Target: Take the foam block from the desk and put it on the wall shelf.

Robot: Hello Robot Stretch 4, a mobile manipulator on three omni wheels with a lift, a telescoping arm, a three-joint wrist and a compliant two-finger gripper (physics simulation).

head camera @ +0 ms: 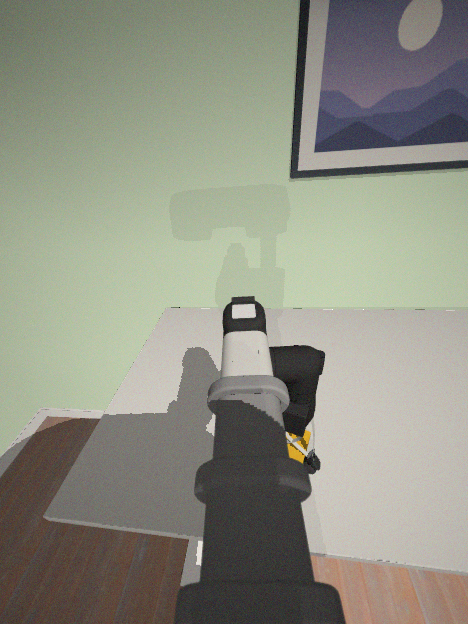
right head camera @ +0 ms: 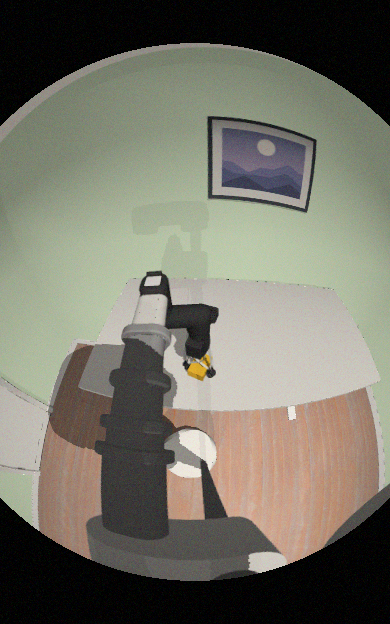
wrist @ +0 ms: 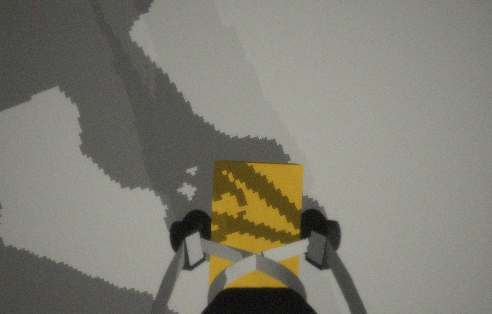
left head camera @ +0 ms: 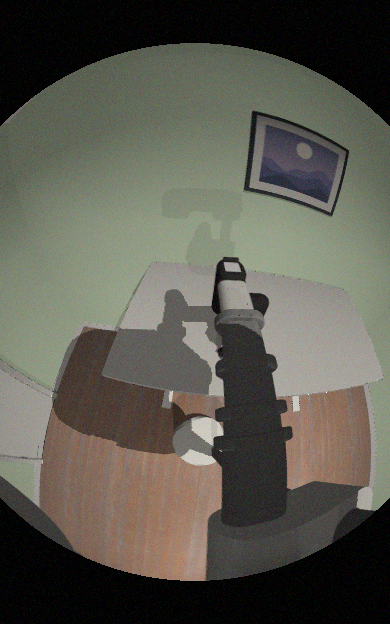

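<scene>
The yellow foam block is between the fingertips of my gripper, with a black pad against each long side in the wrist view. My gripper is shut on it. The block is over the pale desk; whether it touches the top is hard to tell. In the head camera view the arm hides part of the block, and in the left head camera view the block is hidden. The wall shelf does not show in any view.
A framed mountain picture hangs on the green wall behind the desk. A round white object is on the wood floor before the desk. Another pale surface is at the far left.
</scene>
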